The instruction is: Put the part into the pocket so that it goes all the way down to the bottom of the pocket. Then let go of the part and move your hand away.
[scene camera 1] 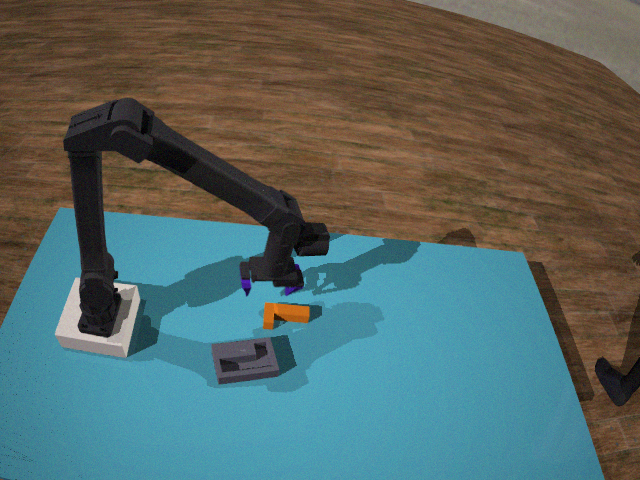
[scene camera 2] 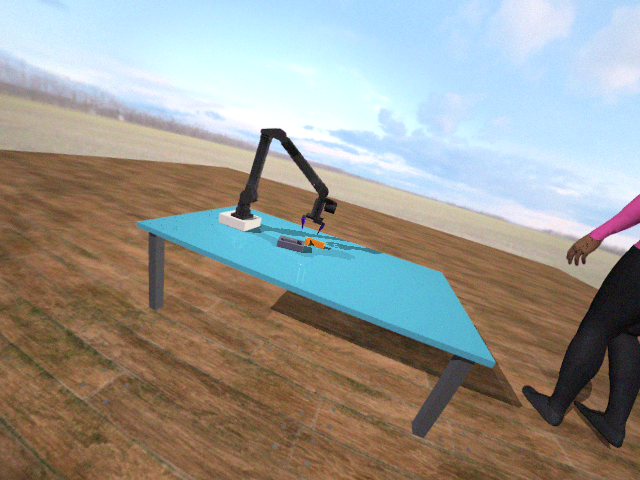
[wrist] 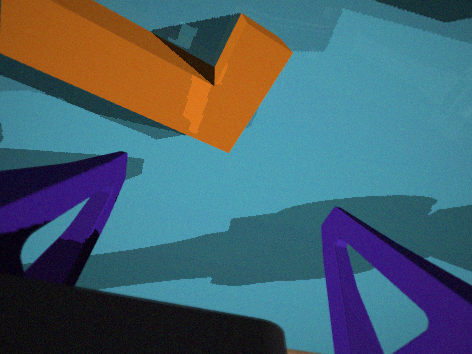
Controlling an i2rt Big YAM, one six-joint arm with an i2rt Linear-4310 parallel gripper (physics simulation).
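Places are measured from the arm's base along level axes (x ahead, y left, z up), in centimetres.
Pixels of known places: gripper, fingertip midpoint: (scene camera 1: 266, 294) (scene camera 2: 309, 231) (wrist: 233, 192); arm's base, link origin: (scene camera 1: 100, 314) (scene camera 2: 242, 216).
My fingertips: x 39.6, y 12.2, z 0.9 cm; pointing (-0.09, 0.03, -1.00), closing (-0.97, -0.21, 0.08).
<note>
For each thing: its top centre in the pictures, then the offset to it from my fingertips. Level surfaces: height alone.
- orange L-shaped part, top centre: (wrist: 150, 52) (scene camera 1: 286, 314) (scene camera 2: 315, 241) dy -2.7, dx +5.4, dz -3.6 cm
- grey block, top centre: (scene camera 1: 244, 356) (scene camera 2: 291, 240) dy -16.4, dx -3.7, dz -3.0 cm
- blue table, surface height: dz -6.6 cm
The orange L-shaped part (scene camera 1: 292, 313) (scene camera 2: 314, 243) (wrist: 125, 75) lies flat on the table. In scene camera 1 its long leg points right and its short leg comes toward the grey block. The grey block (scene camera 1: 248, 375) (scene camera 2: 289, 246) with the pocket sits on the table beside the part, on the near side in scene camera 1; its pocket is empty. The block does not show in the wrist view. My gripper (scene camera 1: 267, 293) (scene camera 2: 311, 231) (wrist: 233, 192) is open and empty, purple fingers pointing down. It hangs above the table, slightly behind the part in scene camera 1, not touching it.
The arm's white base (scene camera 1: 92, 345) (scene camera 2: 239, 222) stands at the left of the blue table (scene camera 1: 413, 387) (scene camera 2: 361, 289). The table's far edge passes behind the gripper. A person (scene camera 2: 594, 330) stands on the floor beyond the table's right end.
</note>
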